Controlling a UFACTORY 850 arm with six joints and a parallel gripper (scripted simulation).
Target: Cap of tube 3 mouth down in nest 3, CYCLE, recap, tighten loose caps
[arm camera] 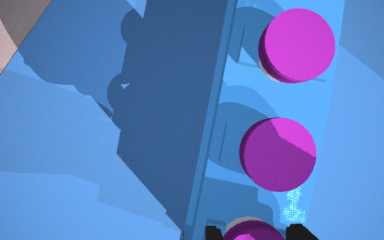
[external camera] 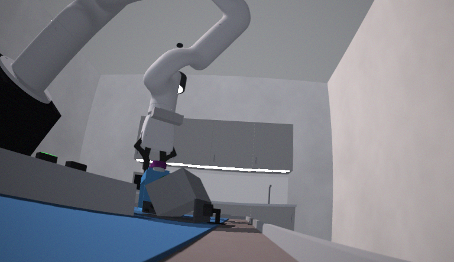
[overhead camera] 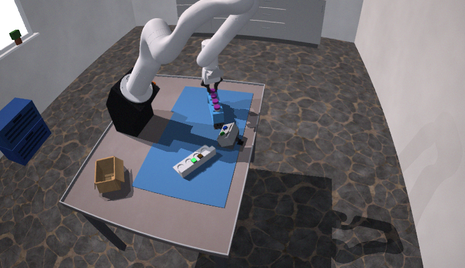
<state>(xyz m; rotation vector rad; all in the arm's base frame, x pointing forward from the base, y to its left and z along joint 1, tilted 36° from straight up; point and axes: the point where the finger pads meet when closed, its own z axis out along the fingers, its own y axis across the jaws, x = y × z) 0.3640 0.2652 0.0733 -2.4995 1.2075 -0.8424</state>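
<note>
Now: hand 90 mm to the left of the magenta cap, 50 mm short of it and 10 mm above it. Also, from my hand: grey key housing 260 mm to the right, 160 mm ahead, 80 mm below; then blue key 240 mm to the right, 140 mm ahead, 60 mm below; then green key 280 mm to the right, 140 mm ahead, 60 mm below.
</note>
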